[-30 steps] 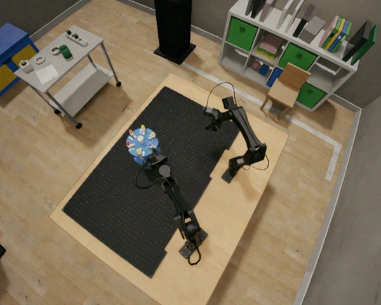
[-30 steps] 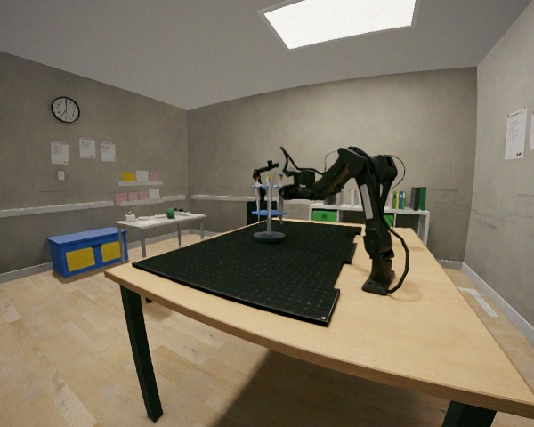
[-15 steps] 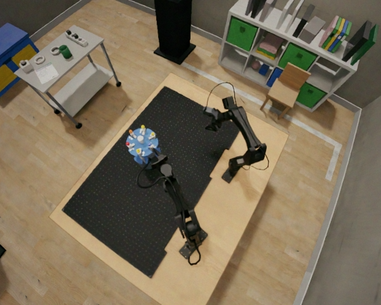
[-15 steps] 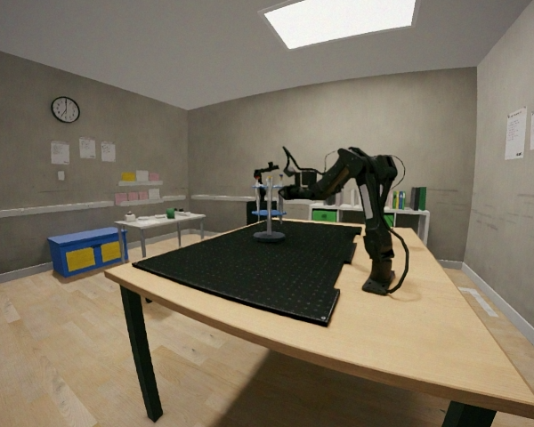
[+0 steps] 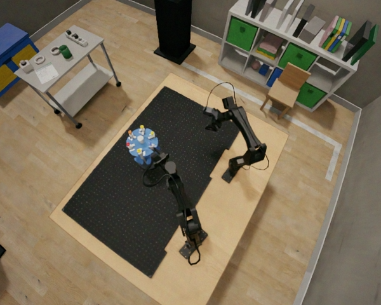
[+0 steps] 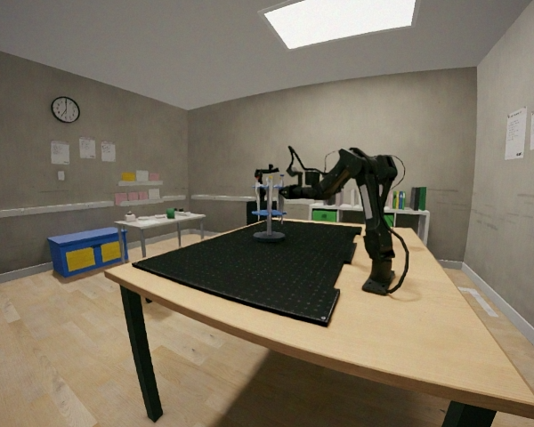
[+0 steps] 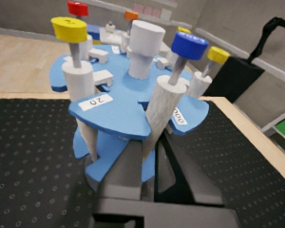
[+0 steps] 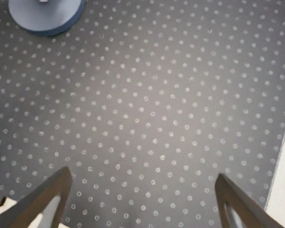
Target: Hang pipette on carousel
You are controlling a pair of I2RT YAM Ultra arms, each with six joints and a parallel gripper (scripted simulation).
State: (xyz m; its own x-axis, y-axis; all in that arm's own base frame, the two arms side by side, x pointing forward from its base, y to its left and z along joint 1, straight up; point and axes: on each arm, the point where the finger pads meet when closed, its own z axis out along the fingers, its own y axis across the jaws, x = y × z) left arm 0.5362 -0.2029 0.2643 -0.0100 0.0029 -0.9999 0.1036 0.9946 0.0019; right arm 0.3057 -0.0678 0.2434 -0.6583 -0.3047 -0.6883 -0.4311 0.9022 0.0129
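The white hand pipette lies 30 mm below my left hand, 10 mm to the right of it and 10 mm ahead of it.
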